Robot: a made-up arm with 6 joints.
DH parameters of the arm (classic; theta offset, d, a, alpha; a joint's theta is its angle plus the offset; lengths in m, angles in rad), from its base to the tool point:
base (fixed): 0.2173 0 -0.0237 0
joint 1: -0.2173 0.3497 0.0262 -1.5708
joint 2: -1.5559 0 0.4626 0
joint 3: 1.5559 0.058 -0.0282 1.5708
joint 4: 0 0.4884 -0.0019 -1.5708
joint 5: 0 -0.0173 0.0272 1.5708
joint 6: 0 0.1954 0.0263 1.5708
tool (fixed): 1.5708 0.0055 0 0
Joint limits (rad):
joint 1: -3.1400..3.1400
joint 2: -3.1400..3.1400
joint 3: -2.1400..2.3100
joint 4: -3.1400..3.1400
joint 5: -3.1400..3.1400
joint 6: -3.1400..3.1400
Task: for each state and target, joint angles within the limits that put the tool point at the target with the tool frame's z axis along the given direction. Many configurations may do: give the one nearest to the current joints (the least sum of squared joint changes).
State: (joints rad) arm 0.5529 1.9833 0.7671 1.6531 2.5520 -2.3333
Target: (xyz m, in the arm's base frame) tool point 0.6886 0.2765 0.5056 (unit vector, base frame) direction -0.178 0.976 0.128
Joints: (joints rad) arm 0.2978 1.2740 0.1577 1.2489 2.9950 -2.0004
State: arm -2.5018 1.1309 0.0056 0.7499 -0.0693 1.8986
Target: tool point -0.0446 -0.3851 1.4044 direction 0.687 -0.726 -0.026
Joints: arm -1.8225 0.6166 -0.4719 0.7368 -0.0530 1.8447
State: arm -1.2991 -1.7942 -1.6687 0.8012 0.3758 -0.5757
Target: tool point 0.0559 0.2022 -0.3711 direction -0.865 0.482 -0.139
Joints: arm -1.6251 -1.7391 -1.7591 0.9372 -0.0477 -0.4646
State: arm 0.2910 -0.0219 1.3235 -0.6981 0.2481 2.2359
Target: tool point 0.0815 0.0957 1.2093 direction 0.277 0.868 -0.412
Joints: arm 0.3209 -0.7983 1.5470 -0.2001 -0.1229 2.5973
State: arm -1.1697 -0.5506 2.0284 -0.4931 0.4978 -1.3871
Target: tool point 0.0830 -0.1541 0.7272 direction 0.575 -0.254 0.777
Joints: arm -0.7442 -1.0652 2.1432 -0.3049 1.1077 -1.6432
